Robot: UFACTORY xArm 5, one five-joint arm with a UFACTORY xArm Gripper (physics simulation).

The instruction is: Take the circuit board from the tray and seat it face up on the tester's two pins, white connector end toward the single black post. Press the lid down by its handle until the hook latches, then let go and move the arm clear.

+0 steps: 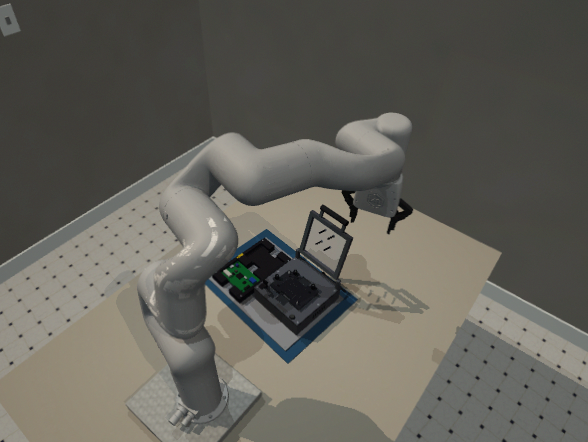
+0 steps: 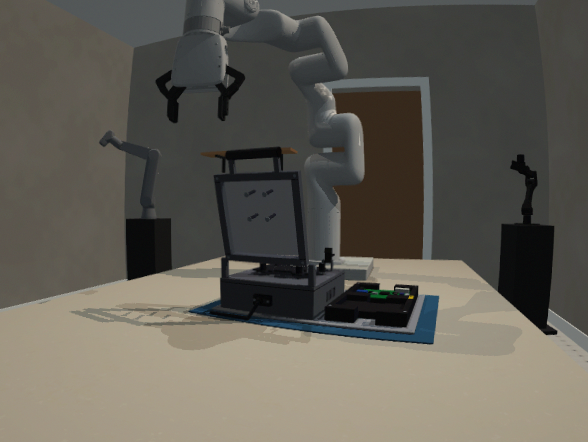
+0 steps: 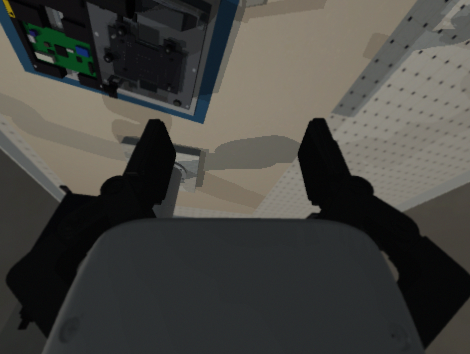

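Pixels of known places: gripper, fingertip midpoint: (image 1: 371,224) (image 2: 196,120) (image 3: 236,136); arm's base, origin of the base link: (image 1: 202,398).
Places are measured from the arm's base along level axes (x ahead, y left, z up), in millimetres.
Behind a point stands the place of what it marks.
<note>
The green circuit board (image 1: 245,285) {x 342, y 117, z -9 mm} (image 2: 382,296) {x 384, y 147, z -9 mm} (image 3: 67,60) {x 344, y 152, z -9 mm} lies in the black tray (image 1: 262,260) {x 453, y 130, z -11 mm} (image 2: 375,307) {x 460, y 131, z -11 mm} beside the tester (image 1: 297,320) {x 300, y -91, z 31 mm} (image 2: 270,295) {x 491, y -43, z 11 mm} (image 3: 190,85) {x 345, y -105, z 31 mm}. Its white connectors (image 3: 44,57) {x 349, y 189, z -1 mm} show on top. The tester's black nest (image 3: 150,65) {x 379, y -36, z 40 mm} holds no board. The lid (image 1: 346,257) {x 482, y -132, z 145 mm} (image 2: 257,176) {x 521, y -57, z 203 mm} stands open and nearly upright, its black handle (image 1: 335,216) {x 516, y -72, z 244 mm} (image 2: 254,153) {x 532, y -59, z 238 mm} at the top. A black hook-like part (image 2: 328,256) {x 339, y 40, z 59 mm} (image 3: 111,87) {x 339, y 40, z 60 mm} stands at the tester's edge. My gripper (image 1: 371,226) {x 473, y -185, z 311 mm} (image 2: 198,120) {x 473, y -185, z 311 mm} (image 3: 236,136) {x 473, y -185, z 311 mm} is open and empty, higher than the lid and apart from it.
Tray and tester rest on a blue-edged mat (image 1: 288,356) {x 222, y -112, z -27 mm} (image 2: 427,320) {x 482, y 218, z -27 mm} (image 3: 220,60) {x 376, y -161, z -27 mm} on the table (image 1: 450,260) {x 807, y -391, z -29 mm}. A black cable (image 2: 232,314) {x 510, y -103, z -21 mm} lies behind the tester. The arm's base plate (image 1: 150,400) {x -74, y 104, z 0 mm} is at the table's near side. Other small arms stand on black pedestals (image 2: 148,250) (image 2: 525,270).
</note>
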